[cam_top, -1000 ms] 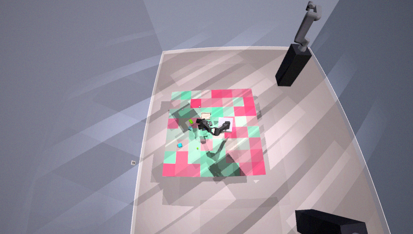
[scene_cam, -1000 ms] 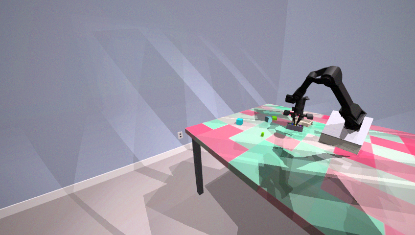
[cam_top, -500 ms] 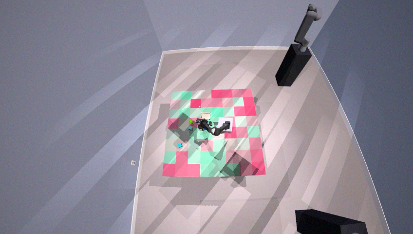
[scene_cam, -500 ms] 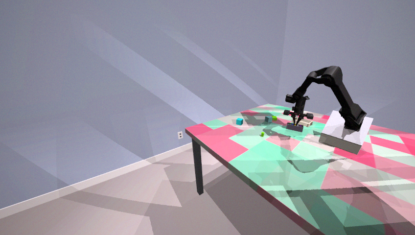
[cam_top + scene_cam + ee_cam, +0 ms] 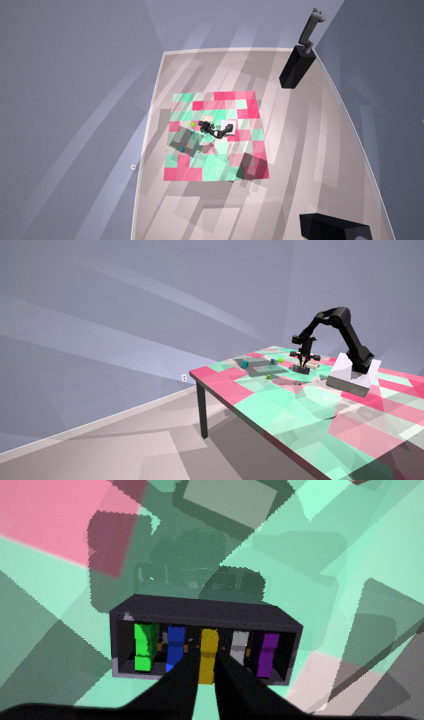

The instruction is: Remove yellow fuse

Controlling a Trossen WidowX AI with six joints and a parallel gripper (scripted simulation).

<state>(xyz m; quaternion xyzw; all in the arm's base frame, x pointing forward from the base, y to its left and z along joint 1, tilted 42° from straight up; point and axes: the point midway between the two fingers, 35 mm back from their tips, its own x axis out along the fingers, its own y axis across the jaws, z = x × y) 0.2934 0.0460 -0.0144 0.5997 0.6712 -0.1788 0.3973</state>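
The beige tray lies 10 mm ahead of my gripper tip, 190 mm to the right of it and 40 mm below it. The rest, counted from my gripper tip: yellow fuse (10 mm below); then green block (220 mm ahead, 100 mm to the right, 40 mm below); then light blue cube (210 mm ahead, 10 mm to the left, 20 mm below).
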